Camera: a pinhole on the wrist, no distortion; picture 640 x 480 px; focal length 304.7 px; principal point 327.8 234.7 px. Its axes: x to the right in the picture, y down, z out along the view. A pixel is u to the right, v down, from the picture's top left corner.
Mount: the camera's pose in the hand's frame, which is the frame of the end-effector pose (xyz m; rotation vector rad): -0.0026 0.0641 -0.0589 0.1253 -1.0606 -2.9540
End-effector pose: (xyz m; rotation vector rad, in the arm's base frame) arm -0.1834 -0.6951 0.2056 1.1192 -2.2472 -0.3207
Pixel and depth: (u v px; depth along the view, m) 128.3 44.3 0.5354
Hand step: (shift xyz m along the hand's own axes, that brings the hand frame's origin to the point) 0.3154 0.6720 0.1665
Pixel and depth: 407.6 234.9 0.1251
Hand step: -0.0447 0.1426 0.0349
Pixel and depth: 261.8 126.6 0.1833
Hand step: 0.0249 0.2318 0.0437
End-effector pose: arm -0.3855 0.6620 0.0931 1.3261 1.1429 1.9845
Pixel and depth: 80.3 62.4 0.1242
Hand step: 0.0905 0.2000 -0.0005
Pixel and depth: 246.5 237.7 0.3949
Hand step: 0.0726 0.3148 0.2551
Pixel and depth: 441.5 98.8 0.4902
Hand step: -0.2160 0.5392 0.1654
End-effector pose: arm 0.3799 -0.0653 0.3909 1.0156 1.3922 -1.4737
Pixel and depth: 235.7 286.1 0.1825
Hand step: 0.0379 0.1577 0.1051
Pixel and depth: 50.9 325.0 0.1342
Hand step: 0.1078 0.1220 0.0787
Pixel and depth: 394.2 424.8 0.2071
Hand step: -0.0666 0.0946 0.1790
